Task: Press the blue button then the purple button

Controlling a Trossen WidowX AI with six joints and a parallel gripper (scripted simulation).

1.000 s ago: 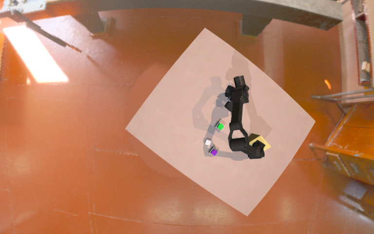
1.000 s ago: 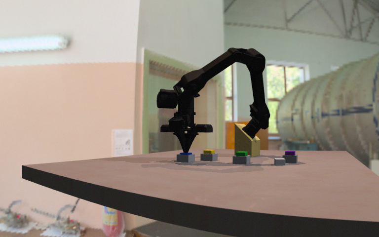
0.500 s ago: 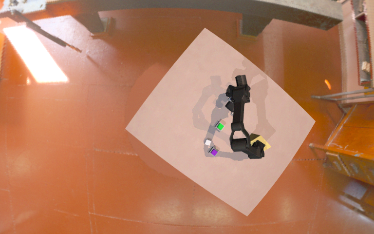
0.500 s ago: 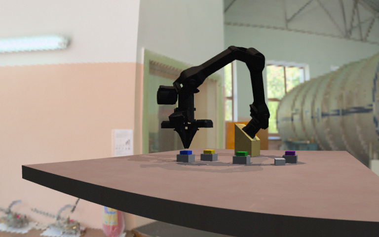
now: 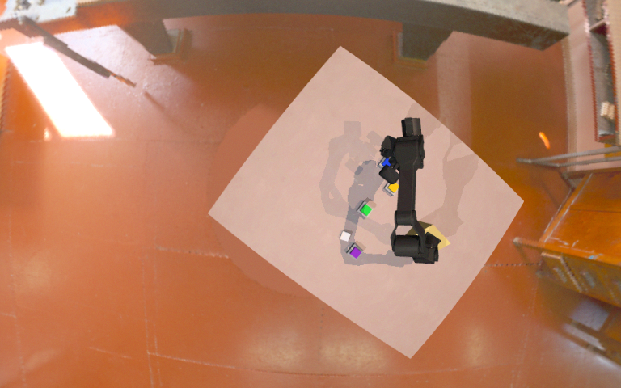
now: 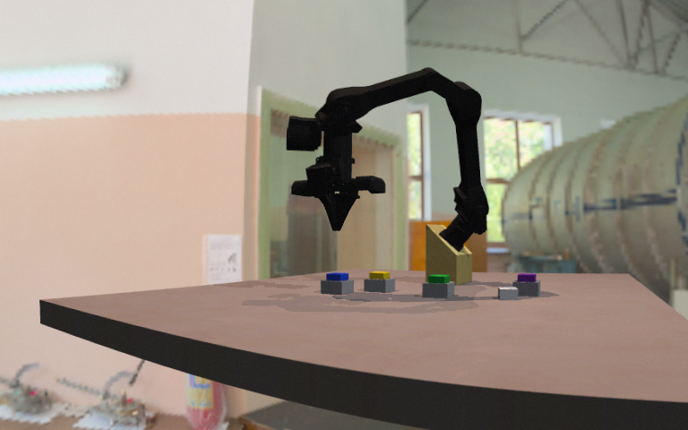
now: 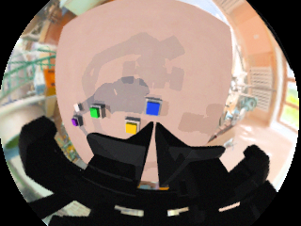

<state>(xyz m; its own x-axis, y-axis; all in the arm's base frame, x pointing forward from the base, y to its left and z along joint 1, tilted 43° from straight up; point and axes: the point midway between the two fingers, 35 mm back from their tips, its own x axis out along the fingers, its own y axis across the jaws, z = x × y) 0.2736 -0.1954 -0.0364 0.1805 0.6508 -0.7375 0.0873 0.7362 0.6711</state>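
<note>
The purple button is 8 cm behind my gripper tip, 36 cm to the left of it and 9 cm below it. Round my gripper tip: yellow button 7 cm behind, 7 cm to the left, 9 cm below; then green button 2 cm behind, 20 cm to the left, 9 cm below; then blue button 9 cm below.
</note>
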